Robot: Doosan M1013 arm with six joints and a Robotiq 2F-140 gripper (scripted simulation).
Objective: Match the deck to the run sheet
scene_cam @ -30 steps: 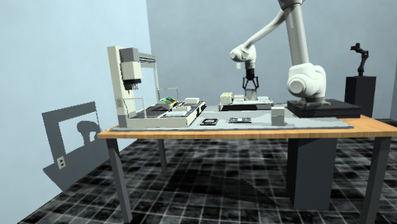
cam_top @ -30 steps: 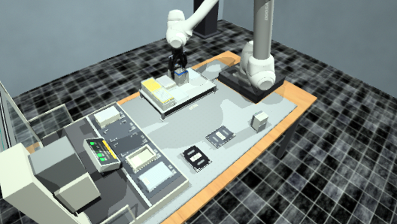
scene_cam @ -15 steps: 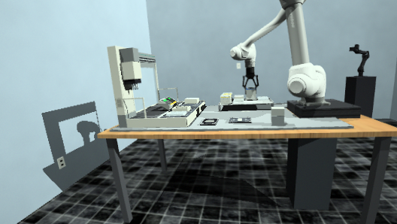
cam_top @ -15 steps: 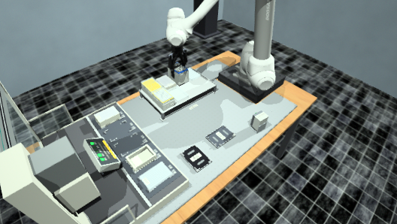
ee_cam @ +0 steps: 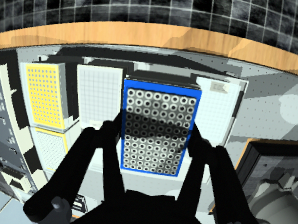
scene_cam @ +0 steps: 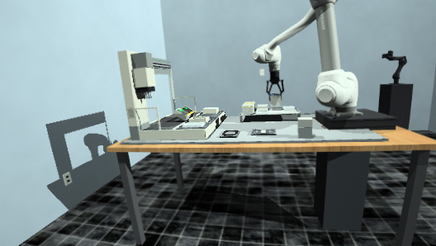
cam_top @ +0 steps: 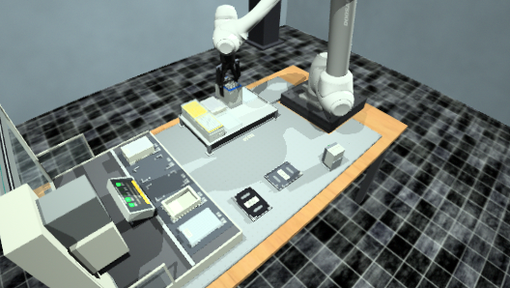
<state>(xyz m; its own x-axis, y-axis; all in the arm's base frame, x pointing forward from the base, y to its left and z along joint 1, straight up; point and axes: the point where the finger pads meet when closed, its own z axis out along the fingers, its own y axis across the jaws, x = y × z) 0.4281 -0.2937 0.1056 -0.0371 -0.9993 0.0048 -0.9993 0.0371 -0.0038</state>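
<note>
Now: the shelf 60 mm ahead of my hand, 70 mm to the left of it and 100 mm below it. Round my hand: clear cover: 220 mm ahead, 130 mm to the left, 40 mm below; yellow-rimmed tip rack: 220 mm ahead, 130 mm to the left, 60 mm below; blue-rimmed tip rack: 10 mm behind, 10 mm to the left.
</note>
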